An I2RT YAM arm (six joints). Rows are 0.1 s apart.
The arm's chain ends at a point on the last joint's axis. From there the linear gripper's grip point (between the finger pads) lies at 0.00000 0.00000 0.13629 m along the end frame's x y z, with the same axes.
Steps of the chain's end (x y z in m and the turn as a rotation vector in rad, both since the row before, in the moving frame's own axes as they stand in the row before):
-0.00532, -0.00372, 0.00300, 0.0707, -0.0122, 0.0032
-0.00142, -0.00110, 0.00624, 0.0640, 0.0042, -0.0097
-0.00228, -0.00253, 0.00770, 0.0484, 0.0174, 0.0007
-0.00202, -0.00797, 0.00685, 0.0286, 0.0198, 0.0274
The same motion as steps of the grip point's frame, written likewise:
-0.00697, -0.01335, 0.00265, 0.0707, -0.0122, 0.0032
-0.00089, -0.00982, 0.00596, 0.0640, 0.0042, -0.0097
0.00009, -0.00912, 0.00752, 0.0484, 0.0174, 0.0007
0.00073, -0.01183, 0.00677, 0.0286, 0.0198, 0.0274

